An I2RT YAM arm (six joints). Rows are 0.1 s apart.
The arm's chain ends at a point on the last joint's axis. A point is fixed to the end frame.
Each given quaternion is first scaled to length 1.
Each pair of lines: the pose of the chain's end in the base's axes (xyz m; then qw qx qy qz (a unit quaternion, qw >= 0)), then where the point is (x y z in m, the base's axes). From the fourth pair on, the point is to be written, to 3 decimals.
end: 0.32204 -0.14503 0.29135 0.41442 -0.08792 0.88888 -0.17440
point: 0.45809 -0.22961 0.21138
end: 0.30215 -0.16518 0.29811 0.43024 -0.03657 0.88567 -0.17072
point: 0.43475 -0.25679 0.22012
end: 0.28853 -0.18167 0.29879 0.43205 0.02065 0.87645 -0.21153
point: 0.40993 -0.29244 0.22773
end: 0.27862 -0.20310 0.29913 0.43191 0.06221 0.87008 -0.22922
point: 0.391 -0.324 0.230
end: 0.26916 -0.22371 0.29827 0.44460 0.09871 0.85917 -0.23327
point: 0.377 -0.350 0.233
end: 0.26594 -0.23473 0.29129 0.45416 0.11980 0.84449 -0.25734
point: 0.369 -0.369 0.233
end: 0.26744 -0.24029 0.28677 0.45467 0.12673 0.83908 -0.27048
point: 0.367 -0.378 0.232
